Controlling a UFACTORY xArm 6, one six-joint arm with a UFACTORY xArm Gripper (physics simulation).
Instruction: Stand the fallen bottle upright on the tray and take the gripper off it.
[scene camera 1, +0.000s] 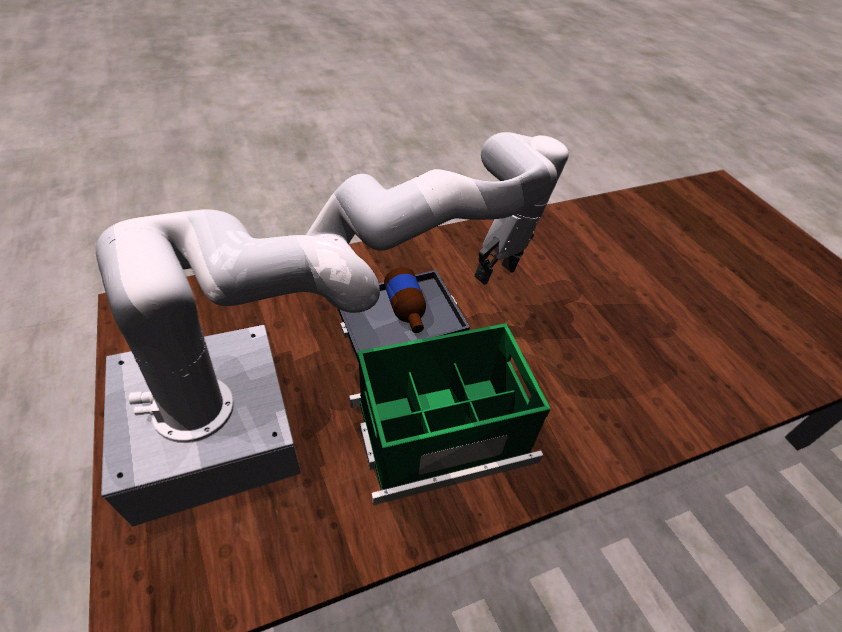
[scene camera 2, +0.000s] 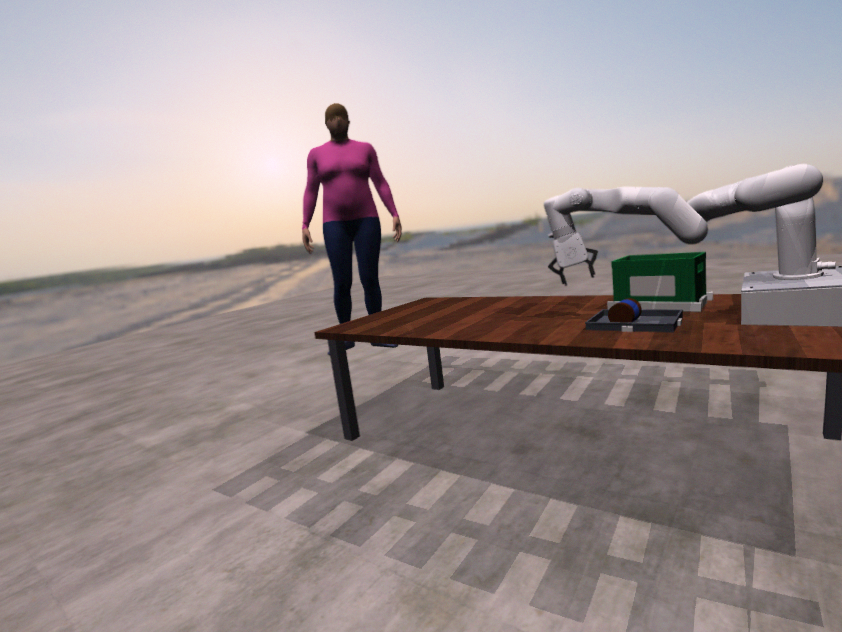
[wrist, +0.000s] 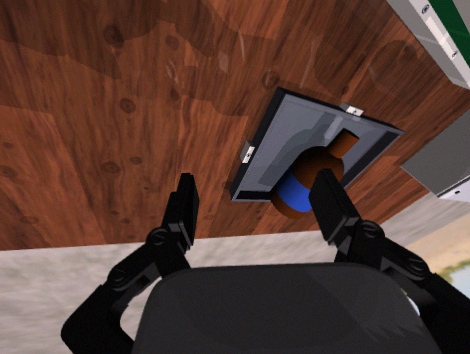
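Pixels of known places: gripper, between the fingertips: (scene camera 1: 494, 274) (scene camera 2: 579, 281) (wrist: 254, 184); arm's base, origin of its link: (scene camera 1: 194, 409) (scene camera 2: 797, 275).
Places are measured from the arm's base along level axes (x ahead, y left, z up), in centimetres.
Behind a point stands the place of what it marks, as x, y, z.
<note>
A brown bottle (scene camera 1: 406, 296) {39.3, 25.4, -3.4} (scene camera 2: 623, 311) {38.0, 34.3, -5.6} (wrist: 318, 165) {43.2, 24.5, -5.4} with a blue band lies on its side on the grey tray (scene camera 1: 367, 331) {30.6, 22.7, -10.6} (scene camera 2: 663, 327) {26.6, 33.5, -9.8} (wrist: 285, 107) {50.0, 21.2, -10.7}. Its neck points toward the green crate. My gripper (scene camera 1: 497, 270) {57.8, 24.8, 1.8} (scene camera 2: 578, 279) {57.8, 24.8, 1.8} (wrist: 254, 184) {57.8, 24.8, 1.8} is open and empty. It hangs above the table, beside the tray on the side away from the robot base, and is tilted. In the wrist view the right finger covers a small part of the bottle's side.
A green crate (scene camera 1: 469, 438) {43.8, -12.5, 2.6} (scene camera 2: 690, 280) {29.0, 4.3, -1.0} with compartments stands beside the tray, with white rails (scene camera 1: 459, 477) {43.2, -13.8, -8.6} at its foot. The robot base plate (scene camera 1: 244, 408) {8.1, -0.6, -0.3} (scene camera 2: 782, 306) {0.8, 16.9, -5.9} is on the wooden table (scene camera 1: 646, 285) {100.5, 30.2, -11.1} (scene camera 2: 435, 326) {103.5, 51.8, -11.2}. A person (scene camera 2: 350, 183) stands beyond the table.
</note>
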